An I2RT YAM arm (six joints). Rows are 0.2 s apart.
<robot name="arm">
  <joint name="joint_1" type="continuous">
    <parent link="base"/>
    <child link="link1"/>
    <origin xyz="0 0 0.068" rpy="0 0 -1.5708"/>
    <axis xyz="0 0 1"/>
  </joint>
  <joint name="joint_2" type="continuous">
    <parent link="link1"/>
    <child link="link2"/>
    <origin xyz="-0.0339 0.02 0.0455" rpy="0 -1.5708 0"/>
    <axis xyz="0 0 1"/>
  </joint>
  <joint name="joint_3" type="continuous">
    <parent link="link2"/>
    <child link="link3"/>
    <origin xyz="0 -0.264 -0.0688" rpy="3.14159 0 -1.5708"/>
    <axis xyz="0 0 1"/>
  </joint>
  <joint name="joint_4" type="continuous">
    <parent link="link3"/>
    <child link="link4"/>
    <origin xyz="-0.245 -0.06 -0.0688" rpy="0 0 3.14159"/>
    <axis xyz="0 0 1"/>
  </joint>
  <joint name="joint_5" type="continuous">
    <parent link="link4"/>
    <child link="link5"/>
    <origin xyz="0.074 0.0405 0.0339" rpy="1.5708 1.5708 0"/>
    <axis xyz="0 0 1"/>
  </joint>
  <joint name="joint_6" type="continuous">
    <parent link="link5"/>
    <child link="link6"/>
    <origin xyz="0 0.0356 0.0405" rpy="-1.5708 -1.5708 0"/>
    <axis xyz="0 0 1"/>
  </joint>
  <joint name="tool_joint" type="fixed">
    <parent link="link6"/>
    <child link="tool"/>
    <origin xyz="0 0 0"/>
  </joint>
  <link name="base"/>
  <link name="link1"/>
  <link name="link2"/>
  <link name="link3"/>
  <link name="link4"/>
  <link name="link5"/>
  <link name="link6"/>
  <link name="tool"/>
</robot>
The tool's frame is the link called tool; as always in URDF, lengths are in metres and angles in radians. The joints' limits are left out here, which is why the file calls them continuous.
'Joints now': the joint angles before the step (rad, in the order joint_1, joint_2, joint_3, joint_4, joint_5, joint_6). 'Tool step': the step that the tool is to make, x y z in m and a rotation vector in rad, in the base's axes. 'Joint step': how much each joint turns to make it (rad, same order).
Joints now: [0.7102, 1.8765, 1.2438, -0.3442, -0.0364, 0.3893]
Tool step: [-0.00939, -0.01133, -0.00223, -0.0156, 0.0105, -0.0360]
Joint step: [-0.0045, -0.0436, -0.0625, 0.0013, 0.0216, 0.0235]
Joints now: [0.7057, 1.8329, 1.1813, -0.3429, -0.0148, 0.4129]
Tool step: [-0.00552, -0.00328, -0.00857, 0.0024, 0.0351, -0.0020]
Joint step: [0.0011, -0.0027, -0.0346, 0.0071, -0.0192, 0.0158]
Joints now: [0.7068, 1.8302, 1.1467, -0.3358, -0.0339, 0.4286]
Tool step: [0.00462, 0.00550, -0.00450, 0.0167, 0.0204, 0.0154]
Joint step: [0.0003, 0.0333, 0.0250, 0.0037, -0.0300, 0.0007]
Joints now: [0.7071, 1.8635, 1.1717, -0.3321, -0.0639, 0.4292]
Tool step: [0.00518, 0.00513, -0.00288, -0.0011, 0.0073, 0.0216]
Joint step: [0.0001, 0.0317, 0.0319, -0.0076, -0.0145, -0.0165]
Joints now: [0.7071, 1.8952, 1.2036, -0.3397, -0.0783, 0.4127]
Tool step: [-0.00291, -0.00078, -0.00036, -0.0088, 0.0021, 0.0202]
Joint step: [0.0030, -0.0067, -0.0086, -0.0068, -0.0042, -0.0176]
